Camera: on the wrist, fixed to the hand. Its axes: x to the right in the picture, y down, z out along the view.
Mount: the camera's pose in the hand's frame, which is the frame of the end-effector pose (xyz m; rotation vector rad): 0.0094 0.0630 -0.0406 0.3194 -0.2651 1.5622
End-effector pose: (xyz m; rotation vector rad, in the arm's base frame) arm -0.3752 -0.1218 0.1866 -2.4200 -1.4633 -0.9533
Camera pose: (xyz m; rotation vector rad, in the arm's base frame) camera -0.3370 -0.1648 0.2356 -2.4183 0.4500 0.0016
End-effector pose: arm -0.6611 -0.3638 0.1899 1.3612 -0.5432 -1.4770
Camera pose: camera -0.5994 -0.3844 0.2283 0.5232 -1.5717 -0.2348
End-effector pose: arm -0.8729 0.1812 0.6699 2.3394 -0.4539 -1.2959
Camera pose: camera -0.8382 0.1312 0.7146 1.1565 -2.0725 -0.6535
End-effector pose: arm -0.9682 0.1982 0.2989 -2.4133 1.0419 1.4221
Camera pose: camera -0.9763 0.1282 0.3261 0.7181 -2.5137 -1.2458
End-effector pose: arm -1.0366 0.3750 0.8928 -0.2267 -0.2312 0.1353
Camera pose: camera -1.0244 0.4289 0.8413 -0.0220 -0.2463 1.7465
